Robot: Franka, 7 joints.
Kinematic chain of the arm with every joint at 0, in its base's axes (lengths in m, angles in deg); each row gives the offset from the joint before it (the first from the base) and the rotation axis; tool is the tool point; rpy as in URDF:
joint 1: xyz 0 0 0.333 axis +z
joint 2: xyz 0 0 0 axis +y
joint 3: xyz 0 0 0.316 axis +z
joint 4: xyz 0.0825 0 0 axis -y
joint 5: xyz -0.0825 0 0.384 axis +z
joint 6: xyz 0 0 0 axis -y
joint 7: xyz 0.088 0 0 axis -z
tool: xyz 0 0 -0.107 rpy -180 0 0
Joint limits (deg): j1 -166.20..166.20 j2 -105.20..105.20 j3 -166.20..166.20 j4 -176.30..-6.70 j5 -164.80..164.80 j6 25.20..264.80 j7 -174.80..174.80
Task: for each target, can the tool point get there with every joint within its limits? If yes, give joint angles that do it. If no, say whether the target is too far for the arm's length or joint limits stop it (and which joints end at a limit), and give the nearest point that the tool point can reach.
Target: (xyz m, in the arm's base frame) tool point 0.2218 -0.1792 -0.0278
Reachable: yes | joints -108.04 66.18 35.17 -141.67 12.86 133.13 0.64
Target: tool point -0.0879 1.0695 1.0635
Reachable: no: too far | nearest point -0.0581 0.7068 0.8158 | short by 0.440 m
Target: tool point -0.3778 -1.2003 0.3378
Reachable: no: too far | nearest point -0.2576 -0.8183 0.3363 | short by 0.400 m
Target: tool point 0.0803 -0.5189 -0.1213
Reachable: yes | joints -79.00 73.27 5.86 -99.73 54.66 185.58 67.19
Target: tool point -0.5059 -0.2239 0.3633
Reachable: yes | joints 89.46 -67.33 112.40 -114.45 89.73 220.43 95.13
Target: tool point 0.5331 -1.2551 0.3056
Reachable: no: too far | nearest point 0.3353 -0.7895 0.3158 | short by 0.506 m
